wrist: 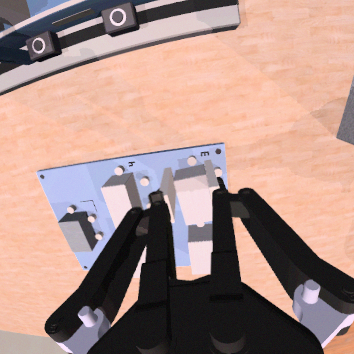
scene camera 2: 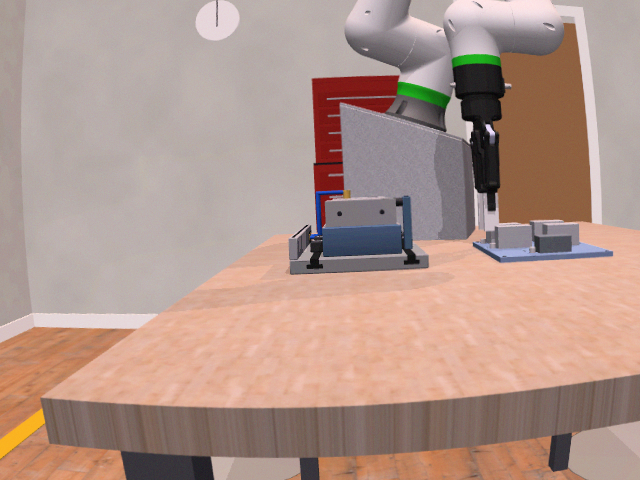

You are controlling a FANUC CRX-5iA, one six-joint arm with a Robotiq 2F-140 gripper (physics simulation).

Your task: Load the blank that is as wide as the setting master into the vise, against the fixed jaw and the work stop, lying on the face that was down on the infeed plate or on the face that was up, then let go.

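Where they show: gripper, fingertip midpoint: (wrist: 189,174) (scene camera 2: 488,230); arm's base, origin of the base link: (scene camera 2: 414,125).
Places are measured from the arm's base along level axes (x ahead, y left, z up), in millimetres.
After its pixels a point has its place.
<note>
My gripper (scene camera 2: 488,219) {x 358, y 65, z -222 mm} (wrist: 189,174) {x 358, y 65, z -222 mm} points down over the infeed plate (scene camera 2: 522,256) {x 569, y 56, z -246 mm} (wrist: 107,175) {x 463, y 52, z -245 mm} and is shut on a pale blank (scene camera 2: 490,237) {x 368, y 65, z -234 mm} (wrist: 194,200) {x 359, y 93, z -212 mm}, the one by the plate's E-like mark. It appears to be still at plate level; its underside is hidden. A second blank (scene camera 2: 513,236) {x 460, y 79, z -226 mm} (wrist: 116,197) {x 444, y 69, z -209 mm} stands beside it. Another blank (scene camera 2: 546,223) (wrist: 200,256) shows beyond the held one in the wrist view. A further blank (scene camera 2: 560,233) {x 469, y 165, z -225 mm} is partly behind a finger there. The dark grey setting master (scene camera 2: 553,243) {x 553, y 116, z -232 mm} (wrist: 76,235) {x 532, y 119, z -221 mm} sits at one end. The vise (scene camera 2: 361,240) {x 550, y -178, z -213 mm} (wrist: 200,26) {x 314, y -76, z -234 mm} stands apart.
The vise has an upright blue plate (scene camera 2: 407,222) {x 500, y -105, z -194 mm} at its right and a blue bent rod (scene camera 2: 318,211) {x 341, y -234, z -177 mm} at its left in the scene view. Small pale pins (wrist: 119,170) {x 441, y 47, z -237 mm} rise from the infeed plate between the blanks. The grey robot pedestal (scene camera 2: 398,175) {x 125, y -63, z -117 mm} (wrist: 347,120) {x 164, y 48, z -241 mm} stands behind.
</note>
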